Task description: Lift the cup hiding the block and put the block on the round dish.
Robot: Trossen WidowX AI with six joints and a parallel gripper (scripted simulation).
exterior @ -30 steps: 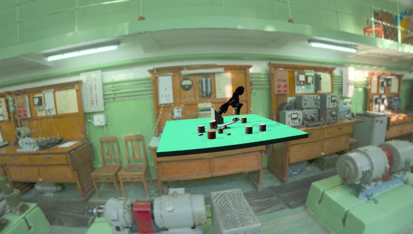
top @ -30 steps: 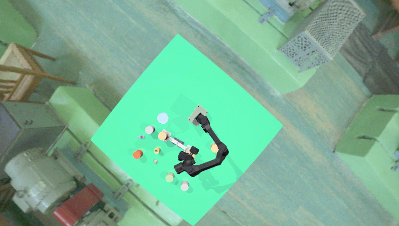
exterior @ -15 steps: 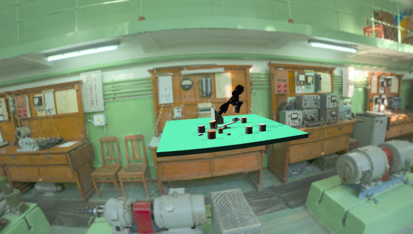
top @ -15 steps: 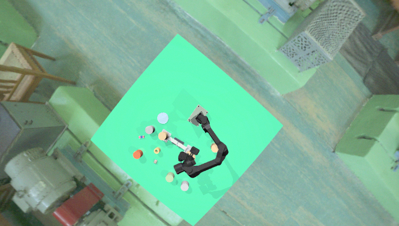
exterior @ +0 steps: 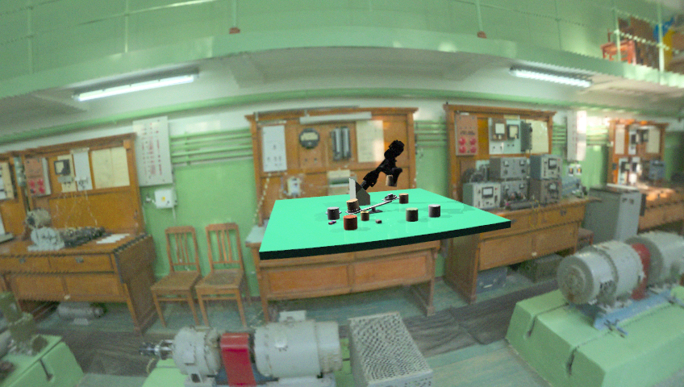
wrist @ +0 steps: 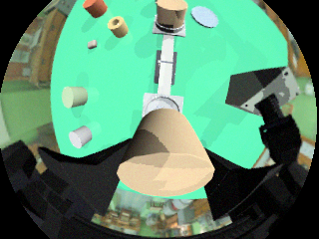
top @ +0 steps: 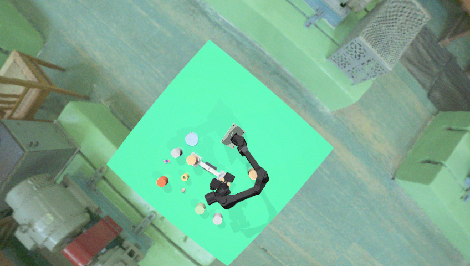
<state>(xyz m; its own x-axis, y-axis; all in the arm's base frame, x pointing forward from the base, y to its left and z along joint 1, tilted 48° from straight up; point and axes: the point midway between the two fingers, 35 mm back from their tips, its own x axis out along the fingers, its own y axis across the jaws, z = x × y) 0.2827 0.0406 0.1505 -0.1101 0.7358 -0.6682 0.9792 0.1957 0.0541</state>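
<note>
My gripper tip is now 80 mm above the grey block and 10 mm to the left of it. From my gripper tip the other things lie so: pale green cylinder 330 mm ahead, 140 mm below, 20 mm to the left; pale blue round dish 380 mm to the right, 170 mm below, 60 mm behind; yellow ring 230 mm to the right, 200 mm ahead, 150 mm below.
</note>
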